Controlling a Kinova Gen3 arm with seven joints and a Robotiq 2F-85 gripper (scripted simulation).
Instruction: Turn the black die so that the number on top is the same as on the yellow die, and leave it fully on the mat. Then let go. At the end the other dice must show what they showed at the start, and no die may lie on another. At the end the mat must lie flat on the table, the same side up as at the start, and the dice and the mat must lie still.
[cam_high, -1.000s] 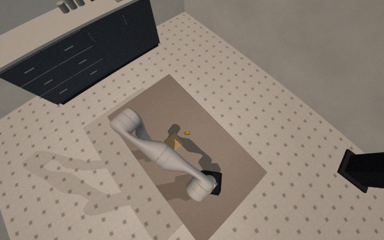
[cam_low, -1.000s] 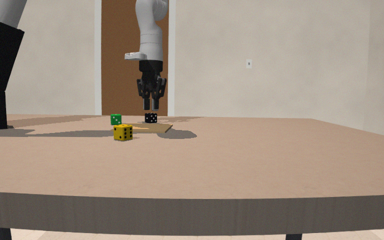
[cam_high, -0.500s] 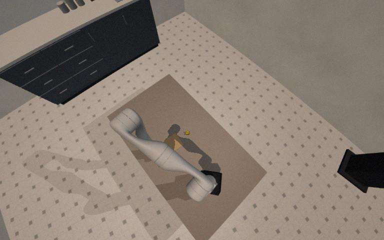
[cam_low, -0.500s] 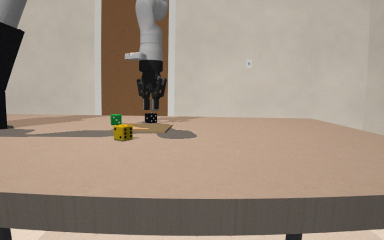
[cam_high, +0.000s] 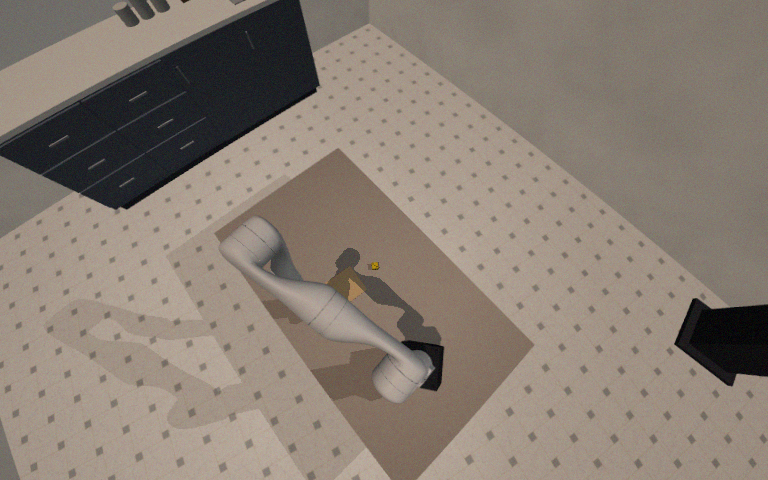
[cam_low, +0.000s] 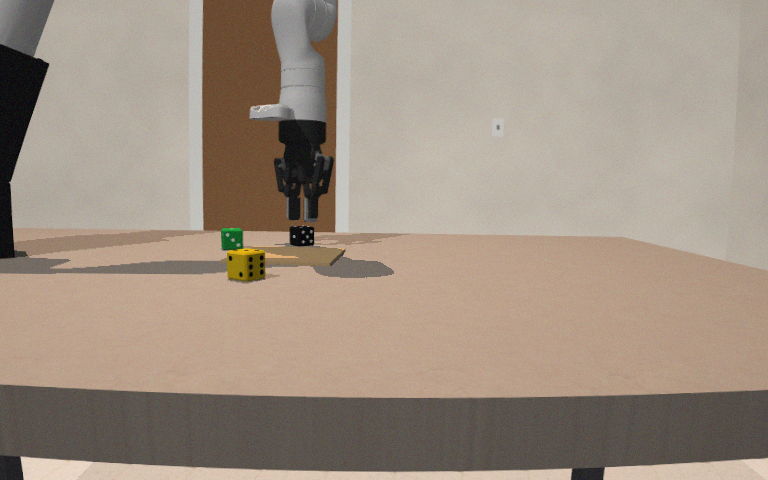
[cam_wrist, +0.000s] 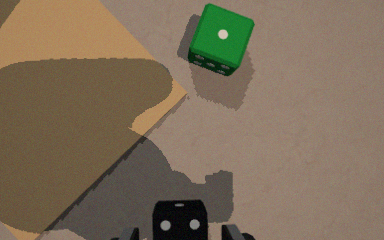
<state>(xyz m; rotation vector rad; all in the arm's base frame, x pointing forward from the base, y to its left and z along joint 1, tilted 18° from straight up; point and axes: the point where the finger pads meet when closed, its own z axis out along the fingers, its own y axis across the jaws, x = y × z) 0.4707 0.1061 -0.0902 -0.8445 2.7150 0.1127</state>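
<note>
Now: the black die 40 mm below my hand. Also, from my hand: green die: 110 mm behind, 40 mm to the right, 40 mm below; then yellow die: 280 mm to the right, 50 mm behind, 40 mm below; then mat: 130 mm to the right, 50 mm below, 20 mm behind.
</note>
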